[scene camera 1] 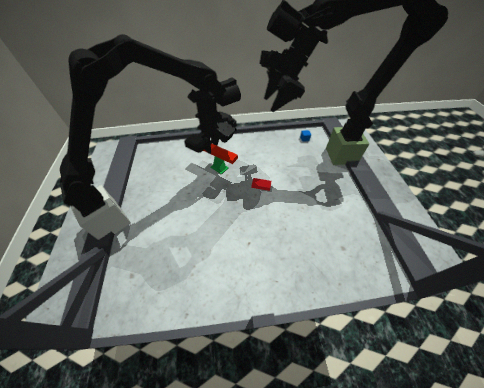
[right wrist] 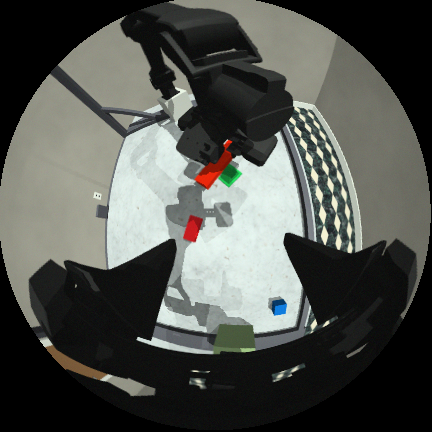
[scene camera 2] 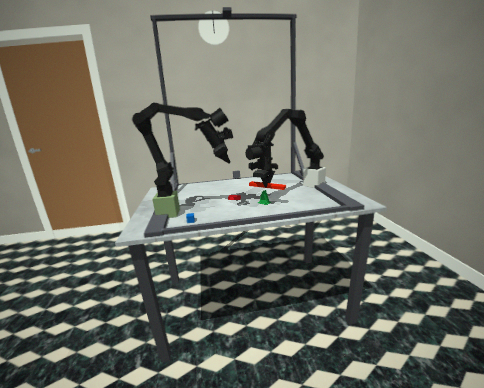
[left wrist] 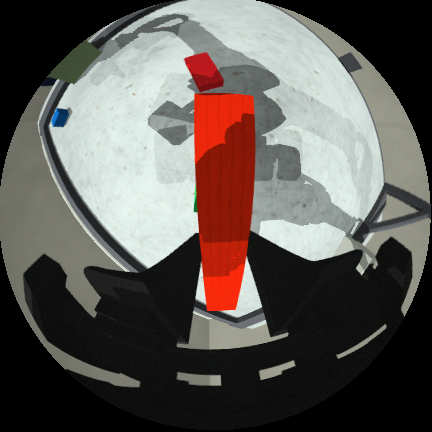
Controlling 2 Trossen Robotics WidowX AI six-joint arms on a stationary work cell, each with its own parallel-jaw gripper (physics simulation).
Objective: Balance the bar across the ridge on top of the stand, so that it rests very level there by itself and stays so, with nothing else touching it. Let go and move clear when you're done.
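Frame: origin at the left arm's base, x left, y back, z up, level; centimetres.
Where they show: left gripper, fingertip midpoint: (scene camera 1: 212, 150) (right wrist: 227, 153) (scene camera 2: 267, 186) (left wrist: 222, 236); right gripper, fingertip midpoint: (scene camera 1: 268, 105) (right wrist: 231, 241) (scene camera 2: 228, 159); left arm's base, origin of the base link: (scene camera 1: 91, 204) (right wrist: 170, 94) (scene camera 2: 314, 168) (left wrist: 364, 273); right arm's base, origin of the base link: (scene camera 1: 351, 135) (scene camera 2: 165, 194).
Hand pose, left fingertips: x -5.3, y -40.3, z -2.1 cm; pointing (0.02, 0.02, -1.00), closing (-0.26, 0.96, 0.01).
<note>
Things, the pixels of their top centre, and the offset from my left fingertips.
- long red bar, middle of its top: (left wrist: 224, 247) (right wrist: 226, 149) (scene camera 1: 212, 147) (scene camera 2: 267, 183) dx +0.0, dy +0.0, dz +1.4 cm
- short dark red block, middle of its top: (left wrist: 202, 66) (right wrist: 191, 227) (scene camera 1: 261, 182) (scene camera 2: 234, 196) dx -18.4, dy -6.4, dz -7.3 cm
- small blue cube, middle of its top: (right wrist: 280, 309) (scene camera 1: 306, 132) (scene camera 2: 190, 214) dx -13.6, dy -38.9, dz -5.6 cm
- green base block, middle of its top: (right wrist: 231, 358) (scene camera 1: 351, 135) (scene camera 2: 165, 194) dx -30.3, dy -41.0, dz +1.4 cm
The long red bar (scene camera 1: 225, 154) (scene camera 2: 277, 186) (left wrist: 225, 175) (right wrist: 212, 172) is held in the air by my left gripper (scene camera 2: 266, 184) (left wrist: 222, 236), which is shut on it. The bar looks close to level in scene camera 2. The green stand (scene camera 1: 219, 165) (scene camera 2: 264, 198) (right wrist: 230, 175) is upright on the table, with a small gap between its top and the bar in scene camera 2. In the left wrist view the bar hides most of the stand (left wrist: 196, 201). My right gripper (scene camera 1: 270, 103) (scene camera 2: 229, 161) (right wrist: 231, 241) is open, empty and high above the table.
A short dark red block (scene camera 1: 261, 184) (scene camera 2: 234, 197) (left wrist: 204, 71) (right wrist: 193, 228) lies near the stand. A small blue cube (scene camera 1: 305, 135) (scene camera 2: 190, 218) (left wrist: 60, 117) (right wrist: 279, 307) lies farther off, near the green base block (scene camera 1: 347, 147) (scene camera 2: 166, 205) of the right arm.
</note>
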